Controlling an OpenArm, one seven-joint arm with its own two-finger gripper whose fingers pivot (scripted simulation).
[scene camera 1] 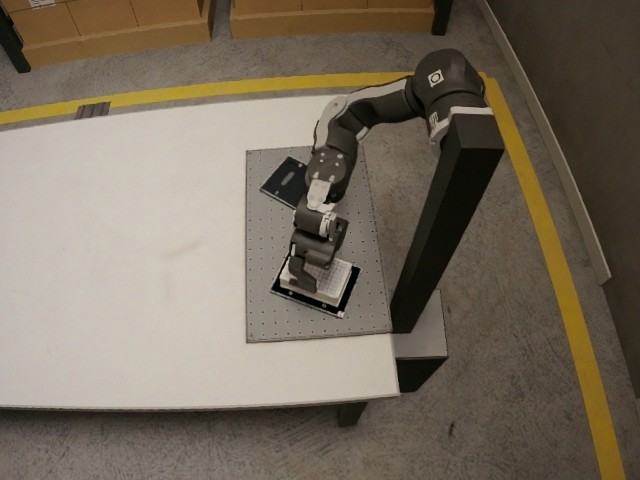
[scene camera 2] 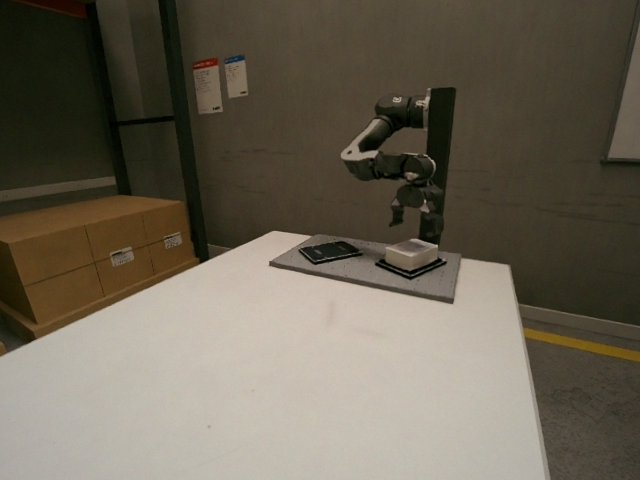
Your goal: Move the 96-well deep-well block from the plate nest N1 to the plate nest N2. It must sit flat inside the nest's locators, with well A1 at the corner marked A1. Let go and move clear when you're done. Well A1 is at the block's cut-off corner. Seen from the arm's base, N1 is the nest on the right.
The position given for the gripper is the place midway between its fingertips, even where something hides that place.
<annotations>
gripper: scene camera 1 315, 259; scene camera 2 413, 230
white 96-well deep-well block: scene camera 1; scene camera 2
same spot on white 96-well deep-well block: [scene camera 2: 412, 254] = [scene camera 1: 287, 277]
same spot on black plate nest: [scene camera 2: 331, 250] = [scene camera 1: 300, 187]
</annotations>
